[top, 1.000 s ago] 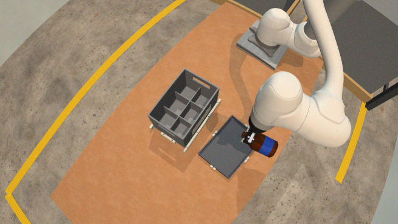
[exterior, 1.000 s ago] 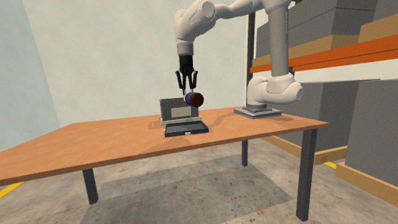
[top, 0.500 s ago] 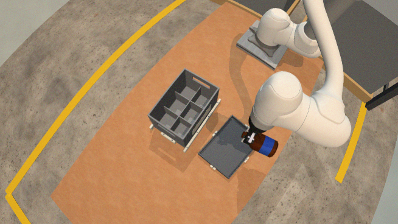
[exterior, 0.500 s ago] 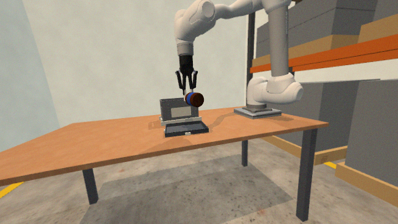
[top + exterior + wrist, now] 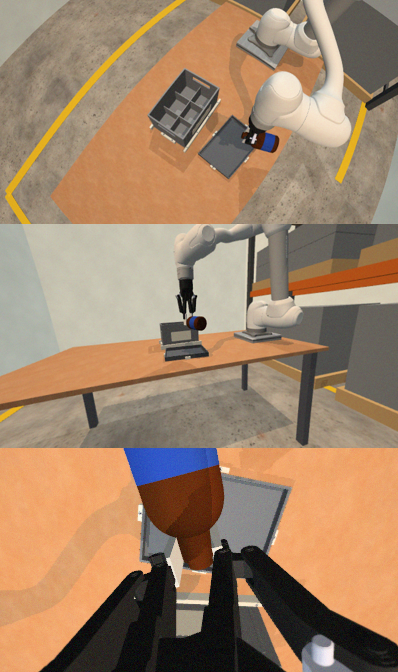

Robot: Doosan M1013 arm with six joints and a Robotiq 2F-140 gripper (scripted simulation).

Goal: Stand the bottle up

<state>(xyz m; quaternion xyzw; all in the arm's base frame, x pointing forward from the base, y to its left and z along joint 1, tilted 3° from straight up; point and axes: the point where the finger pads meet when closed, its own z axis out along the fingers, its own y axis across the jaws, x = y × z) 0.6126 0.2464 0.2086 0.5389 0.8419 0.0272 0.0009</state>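
Right now the bottle is 50 mm to the left of my hand, 20 mm below it and 20 mm behind it. Round my hand: grey crate 290 mm to the right, 140 mm below, 50 mm ahead; grey tray 210 mm below, 30 mm to the right, 30 mm ahead.
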